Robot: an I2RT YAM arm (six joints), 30 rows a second.
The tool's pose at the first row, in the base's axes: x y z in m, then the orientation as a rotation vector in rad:
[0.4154, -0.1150, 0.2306, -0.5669, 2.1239, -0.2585]
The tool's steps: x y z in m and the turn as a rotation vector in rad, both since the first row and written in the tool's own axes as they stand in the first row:
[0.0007, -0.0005, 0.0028, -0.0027, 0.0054, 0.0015]
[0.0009, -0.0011, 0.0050, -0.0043, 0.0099, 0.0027]
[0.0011, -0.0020, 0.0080, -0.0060, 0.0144, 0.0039]
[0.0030, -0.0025, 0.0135, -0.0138, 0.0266, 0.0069]
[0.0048, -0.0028, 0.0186, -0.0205, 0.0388, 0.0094]
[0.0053, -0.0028, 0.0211, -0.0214, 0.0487, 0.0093]
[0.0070, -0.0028, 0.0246, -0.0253, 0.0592, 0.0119]
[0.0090, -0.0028, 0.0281, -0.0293, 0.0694, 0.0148]
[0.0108, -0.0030, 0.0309, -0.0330, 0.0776, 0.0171]
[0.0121, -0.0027, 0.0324, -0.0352, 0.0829, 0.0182]
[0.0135, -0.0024, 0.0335, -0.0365, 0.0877, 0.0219]
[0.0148, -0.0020, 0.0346, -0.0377, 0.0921, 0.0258]
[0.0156, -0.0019, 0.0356, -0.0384, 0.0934, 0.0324]
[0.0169, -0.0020, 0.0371, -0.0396, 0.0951, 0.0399]
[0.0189, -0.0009, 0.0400, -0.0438, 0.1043, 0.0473]
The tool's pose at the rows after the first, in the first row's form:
[0.4175, -0.1157, 0.2287, -0.5668, 2.1301, -0.2566]
[0.4194, -0.1163, 0.2275, -0.5663, 2.1351, -0.2558]
[0.4220, -0.1171, 0.2260, -0.5659, 2.1401, -0.2548]
[0.4257, -0.1183, 0.2216, -0.5670, 2.1545, -0.2490]
[0.4290, -0.1193, 0.2175, -0.5679, 2.1684, -0.2445]
[0.4308, -0.1195, 0.2157, -0.5683, 2.1782, -0.2469]
[0.4329, -0.1202, 0.2124, -0.5675, 2.1898, -0.2448]
[0.4347, -0.1211, 0.2090, -0.5664, 2.2013, -0.2423]
[0.4362, -0.1221, 0.2061, -0.5658, 2.2106, -0.2397]
[0.4367, -0.1224, 0.2042, -0.5658, 2.2165, -0.2385]
[0.4368, -0.1228, 0.2025, -0.5623, 2.2223, -0.2366]
[0.4369, -0.1231, 0.2007, -0.5586, 2.2277, -0.2345]
[0.4373, -0.1233, 0.1995, -0.5517, 2.2306, -0.2304]
[0.4379, -0.1240, 0.1978, -0.5441, 2.2341, -0.2254]
[0.4390, -0.1239, 0.1942, -0.5381, 2.2456, -0.2197]

